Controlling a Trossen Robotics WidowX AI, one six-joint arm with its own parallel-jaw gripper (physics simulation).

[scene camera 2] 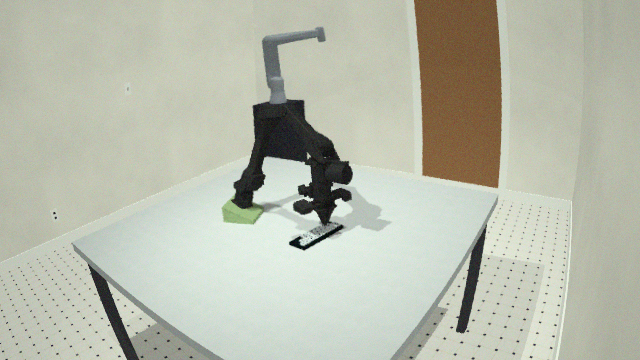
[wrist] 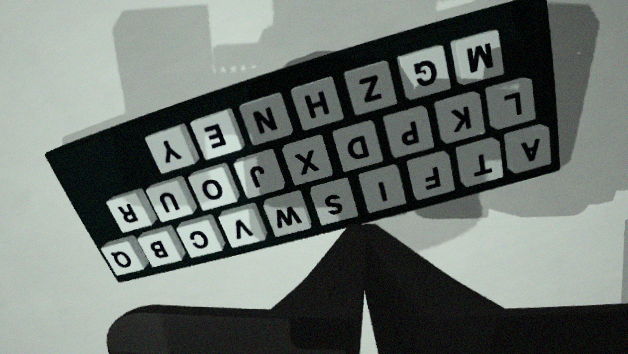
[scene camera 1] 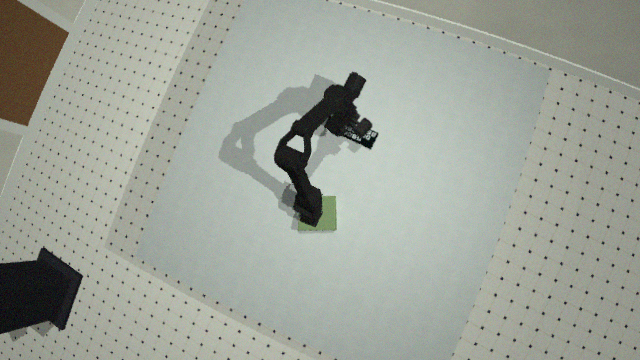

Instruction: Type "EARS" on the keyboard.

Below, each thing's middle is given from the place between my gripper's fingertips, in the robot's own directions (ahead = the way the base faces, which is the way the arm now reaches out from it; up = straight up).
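Counted from my hand: black keyboard (wrist: 243, 201), 30 mm below, 20 mm to the right, 20 mm behind; S key (wrist: 333, 201), 20 mm below, 10 mm to the right; E key (wrist: 218, 134), 20 mm below, 40 mm to the right, 40 mm behind; R key (wrist: 131, 210), 20 mm below, 90 mm to the right, 30 mm behind.
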